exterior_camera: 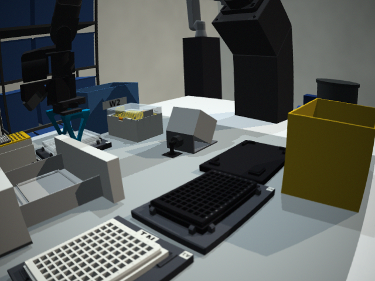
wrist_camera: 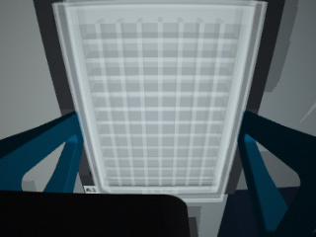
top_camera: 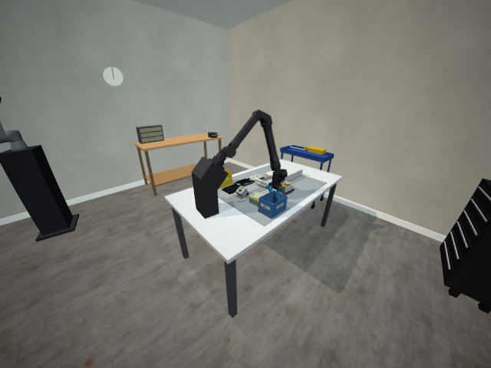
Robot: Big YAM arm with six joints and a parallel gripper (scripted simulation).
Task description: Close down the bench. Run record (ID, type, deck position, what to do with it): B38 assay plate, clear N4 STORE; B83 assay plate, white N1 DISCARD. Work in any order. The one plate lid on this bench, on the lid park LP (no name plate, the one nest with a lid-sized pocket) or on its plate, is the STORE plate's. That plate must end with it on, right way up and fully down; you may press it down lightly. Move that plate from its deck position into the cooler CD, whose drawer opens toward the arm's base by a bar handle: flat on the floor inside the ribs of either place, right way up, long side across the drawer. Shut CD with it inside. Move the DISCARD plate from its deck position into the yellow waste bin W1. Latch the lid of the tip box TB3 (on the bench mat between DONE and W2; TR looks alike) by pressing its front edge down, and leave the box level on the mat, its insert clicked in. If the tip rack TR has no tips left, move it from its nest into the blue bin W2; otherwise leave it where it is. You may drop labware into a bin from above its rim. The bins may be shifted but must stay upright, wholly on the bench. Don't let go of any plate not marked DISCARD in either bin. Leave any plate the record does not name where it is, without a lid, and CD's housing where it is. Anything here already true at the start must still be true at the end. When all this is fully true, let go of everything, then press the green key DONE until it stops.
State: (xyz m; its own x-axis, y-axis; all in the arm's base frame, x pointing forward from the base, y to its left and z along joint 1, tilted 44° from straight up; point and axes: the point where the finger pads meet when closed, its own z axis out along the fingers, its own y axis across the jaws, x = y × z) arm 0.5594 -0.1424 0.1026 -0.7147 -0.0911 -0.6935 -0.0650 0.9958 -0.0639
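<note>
The clear plate lid lies right at my hand. Round my hand: tip rack TR: 16 cm ahead, 2 cm to the left, 2 cm above; tip box TB3: 18 cm behind, 1 cm to the left, 1 cm above; clear plate: 1 cm below.
</note>
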